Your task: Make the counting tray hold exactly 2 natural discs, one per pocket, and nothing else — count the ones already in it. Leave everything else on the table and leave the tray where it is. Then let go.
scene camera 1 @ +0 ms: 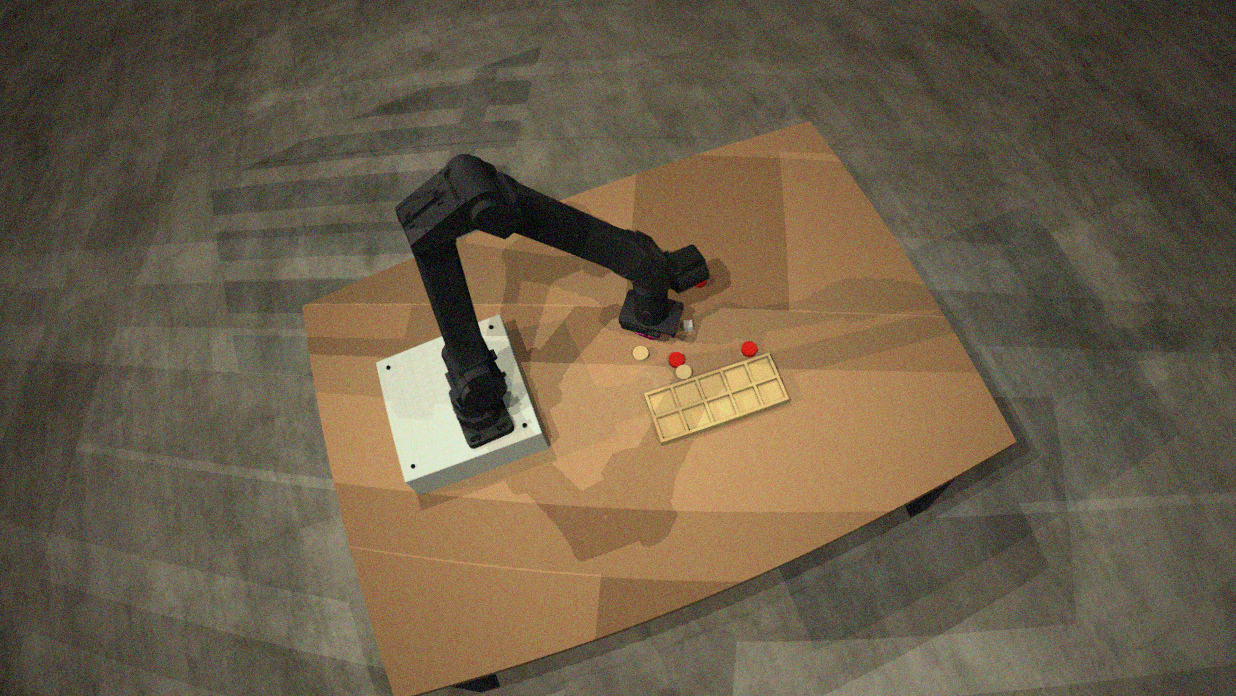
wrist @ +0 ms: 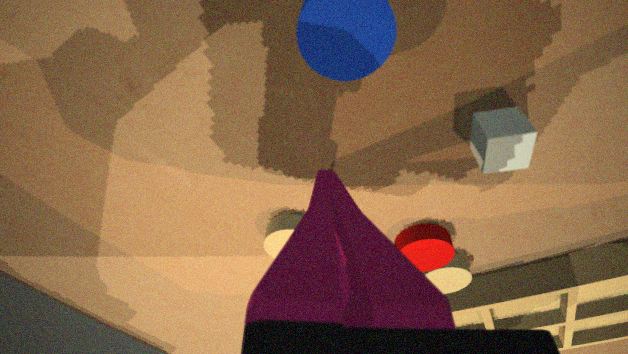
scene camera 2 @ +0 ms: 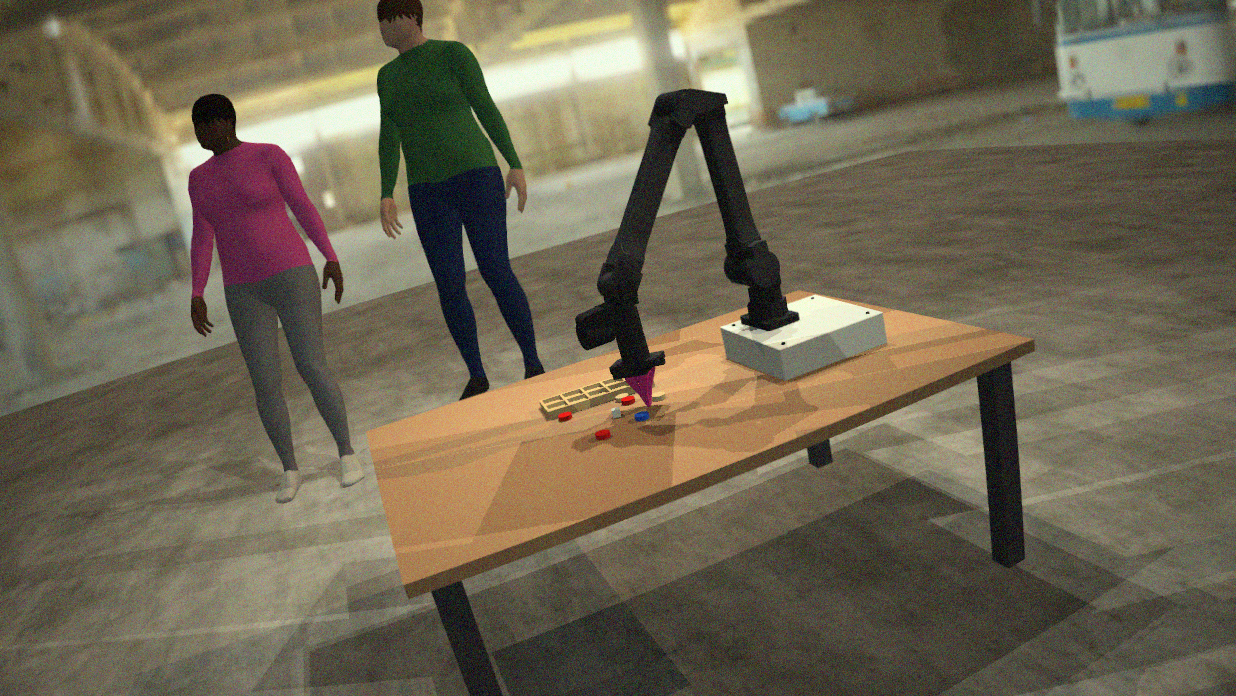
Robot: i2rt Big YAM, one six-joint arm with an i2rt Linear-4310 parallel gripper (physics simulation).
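Observation:
The counting tray [scene camera 1: 726, 421] [scene camera 2: 588, 403] [wrist: 525, 301] has two rows of pockets; I see no disc in them in scene camera 1. One natural disc [scene camera 1: 640, 352] [scene camera 2: 659, 395] [wrist: 279, 243] lies on the table apart from the tray, partly behind my fingers in the wrist view. Another natural disc [scene camera 1: 683, 371] [wrist: 450, 280] lies outside the tray by its rim, close beside a red disc [scene camera 1: 676, 358] [scene camera 2: 627, 400] [wrist: 428, 254]. My gripper [scene camera 2: 649, 406] [wrist: 324, 180] is shut and empty, its fingertips near the blue disc [scene camera 2: 641, 416] [wrist: 346, 37]. Scene camera 1 hides the fingertips.
A small pale cube [scene camera 1: 688, 325] [scene camera 2: 615, 413] [wrist: 504, 141] sits near the blue disc. A second red disc [scene camera 1: 749, 348] [scene camera 2: 564, 416] lies beside the tray's far end. A third red disc [scene camera 1: 701, 283] [scene camera 2: 602, 434] lies farther off. The arm stands on a white base box [scene camera 1: 415, 415] [scene camera 2: 830, 332].

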